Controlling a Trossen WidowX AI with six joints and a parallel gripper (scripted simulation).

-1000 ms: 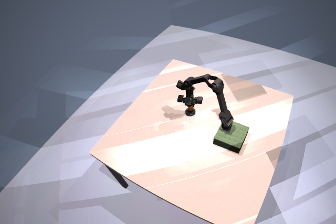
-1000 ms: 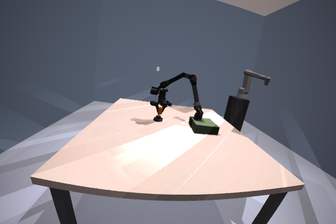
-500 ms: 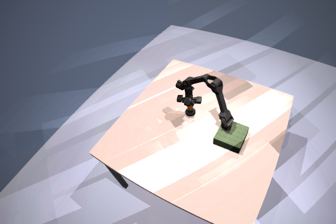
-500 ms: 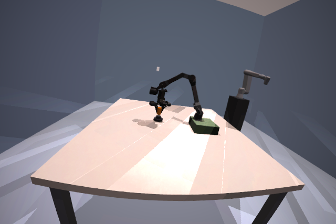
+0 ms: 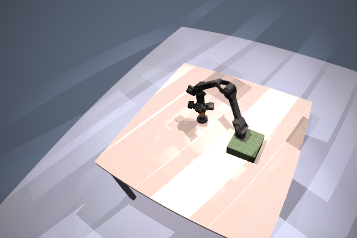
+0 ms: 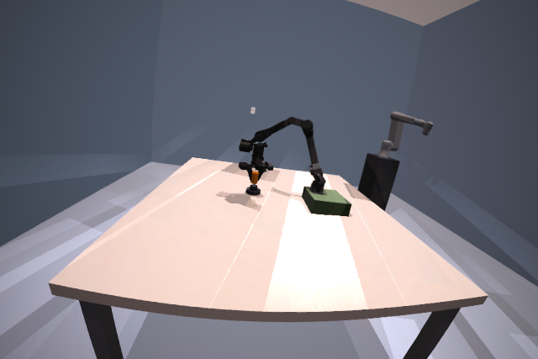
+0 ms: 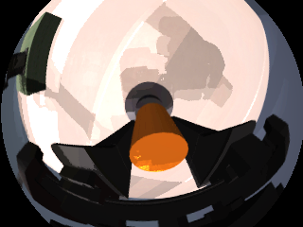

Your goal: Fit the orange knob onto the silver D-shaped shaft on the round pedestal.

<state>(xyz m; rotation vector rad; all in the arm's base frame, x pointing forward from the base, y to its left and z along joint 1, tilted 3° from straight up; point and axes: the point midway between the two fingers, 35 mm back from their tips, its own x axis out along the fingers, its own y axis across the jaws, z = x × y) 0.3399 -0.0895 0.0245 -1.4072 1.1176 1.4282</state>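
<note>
My gripper tip is now 30 mm below the orange knob. Also, from my gripper tip: round pedestal 40 mm below.
</note>
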